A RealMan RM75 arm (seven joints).
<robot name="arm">
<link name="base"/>
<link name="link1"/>
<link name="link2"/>
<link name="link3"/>
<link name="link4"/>
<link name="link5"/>
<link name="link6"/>
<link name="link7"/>
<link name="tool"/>
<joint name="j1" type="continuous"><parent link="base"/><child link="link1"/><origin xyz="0 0 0.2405" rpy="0 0 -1.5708"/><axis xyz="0 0 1"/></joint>
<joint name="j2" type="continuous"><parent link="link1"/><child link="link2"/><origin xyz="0 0 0" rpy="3.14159 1.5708 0"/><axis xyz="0 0 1"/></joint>
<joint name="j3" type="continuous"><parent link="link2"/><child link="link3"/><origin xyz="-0.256 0 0" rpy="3.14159 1.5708 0"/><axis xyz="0 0 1"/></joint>
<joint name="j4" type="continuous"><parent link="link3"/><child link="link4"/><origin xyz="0 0 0" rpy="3.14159 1.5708 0"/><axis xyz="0 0 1"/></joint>
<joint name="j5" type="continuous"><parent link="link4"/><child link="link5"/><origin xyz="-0.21 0 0" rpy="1.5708 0 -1.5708"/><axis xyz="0 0 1"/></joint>
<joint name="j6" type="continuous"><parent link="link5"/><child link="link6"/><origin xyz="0 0 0" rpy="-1.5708 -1.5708 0"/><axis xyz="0 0 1"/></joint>
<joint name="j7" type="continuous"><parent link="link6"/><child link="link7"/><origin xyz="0.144 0 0" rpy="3.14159 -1.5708 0"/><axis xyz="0 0 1"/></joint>
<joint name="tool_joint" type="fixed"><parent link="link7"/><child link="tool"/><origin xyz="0 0 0" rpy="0 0 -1.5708"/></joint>
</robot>
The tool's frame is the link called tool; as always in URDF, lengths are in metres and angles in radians. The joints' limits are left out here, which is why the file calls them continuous.
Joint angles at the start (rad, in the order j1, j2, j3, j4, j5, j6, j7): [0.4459, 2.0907, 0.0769, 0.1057, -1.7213, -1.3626, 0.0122]
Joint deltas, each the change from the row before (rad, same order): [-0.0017, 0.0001, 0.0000, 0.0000, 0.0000, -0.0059, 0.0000]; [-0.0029, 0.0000, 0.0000, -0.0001, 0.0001, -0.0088, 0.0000]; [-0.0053, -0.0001, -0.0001, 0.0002, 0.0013, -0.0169, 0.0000]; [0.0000, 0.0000, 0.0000, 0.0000, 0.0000, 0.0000, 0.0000]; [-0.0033, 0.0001, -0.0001, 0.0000, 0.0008, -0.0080, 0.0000]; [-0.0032, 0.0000, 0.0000, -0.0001, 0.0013, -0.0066, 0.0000]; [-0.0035, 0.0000, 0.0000, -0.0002, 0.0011, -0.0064, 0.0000]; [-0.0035, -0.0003, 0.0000, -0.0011, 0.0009, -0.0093, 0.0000]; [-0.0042, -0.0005, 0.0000, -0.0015, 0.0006, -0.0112, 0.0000]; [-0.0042, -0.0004, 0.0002, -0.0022, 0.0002, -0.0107, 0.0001]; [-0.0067, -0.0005, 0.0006, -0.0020, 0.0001, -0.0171, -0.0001]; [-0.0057, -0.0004, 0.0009, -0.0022, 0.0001, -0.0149, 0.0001]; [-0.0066, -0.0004, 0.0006, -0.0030, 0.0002, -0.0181, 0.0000]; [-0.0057, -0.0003, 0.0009, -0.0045, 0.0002, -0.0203, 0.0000]
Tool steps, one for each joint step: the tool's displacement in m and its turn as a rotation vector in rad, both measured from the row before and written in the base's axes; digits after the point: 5 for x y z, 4 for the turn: [-0.00019, -0.00068, 0.00044, 0.0029, 0.0020, 0.0031]; [-0.00012, -0.00110, 0.00074, 0.0045, 0.0027, 0.0042]; [-0.00027, -0.00202, 0.00152, 0.0092, 0.0058, 0.0077]; [0.00000, 0.00000, 0.00000, 0.0000, 0.0000, 0.0000]; [0.00010, -0.00122, 0.00069, 0.0045, 0.0028, 0.0028]; [0.00031, -0.00111, 0.00071, 0.0043, 0.0024, 0.0014]; [0.00042, -0.00120, 0.00069, 0.0041, 0.0022, 0.0010]; [0.00027, -0.00123, 0.00118, 0.0059, 0.0018, 0.0034]; [0.00034, -0.00149, 0.00145, 0.0068, 0.0017, 0.0044]; [0.00045, -0.00147, 0.00147, 0.0066, 0.0010, 0.0041]; [0.00046, -0.00245, 0.00203, 0.0101, 0.0028, 0.0067]; [0.00043, -0.00209, 0.00188, 0.0092, 0.0023, 0.0058]; [0.00042, -0.00249, 0.00225, 0.0109, 0.0022, 0.0076]; [0.00010, -0.00228, 0.00267, 0.0127, 0.0015, 0.0101]
